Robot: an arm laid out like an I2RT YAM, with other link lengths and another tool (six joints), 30 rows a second.
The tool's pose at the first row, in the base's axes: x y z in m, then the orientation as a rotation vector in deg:
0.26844, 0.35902, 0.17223, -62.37, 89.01, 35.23
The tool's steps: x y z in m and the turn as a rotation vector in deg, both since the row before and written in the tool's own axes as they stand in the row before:
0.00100, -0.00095, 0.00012, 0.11, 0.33, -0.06
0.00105, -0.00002, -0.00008, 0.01, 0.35, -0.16
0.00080, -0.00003, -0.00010, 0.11, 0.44, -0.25
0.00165, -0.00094, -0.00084, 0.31, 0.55, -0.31
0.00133, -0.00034, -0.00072, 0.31, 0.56, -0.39
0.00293, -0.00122, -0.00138, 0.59, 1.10, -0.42
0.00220, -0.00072, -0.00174, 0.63, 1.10, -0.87
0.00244, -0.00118, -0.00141, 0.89, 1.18, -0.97
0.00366, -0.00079, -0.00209, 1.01, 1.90, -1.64
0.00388, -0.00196, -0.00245, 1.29, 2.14, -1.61
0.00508, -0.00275, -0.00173, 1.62, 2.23, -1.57
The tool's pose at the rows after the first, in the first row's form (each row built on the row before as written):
0.26934, 0.35838, 0.17140, -62.48, 89.27, 34.95
0.26933, 0.35796, 0.17043, -62.75, 89.47, 34.67
0.26931, 0.35760, 0.16971, -63.05, 89.71, 34.20
0.26975, 0.35593, 0.16856, -63.29, 90.03, 33.47
0.26971, 0.35472, 0.16759, -63.59, 90.31, 32.68
0.27013, 0.35199, 0.16551, -63.94, 91.06, 31.38
0.26991, 0.34943, 0.16418, -64.59, 91.52, 29.74
0.27024, 0.34679, 0.16268, -65.14, 92.00, 27.76
0.26988, 0.34324, 0.16030, -66.38, 92.65, 24.87
0.27031, 0.33868, 0.15832, -67.45, 93.50, 21.61
0.27176, 0.33357, 0.15546, -68.24, 94.41, 18.02

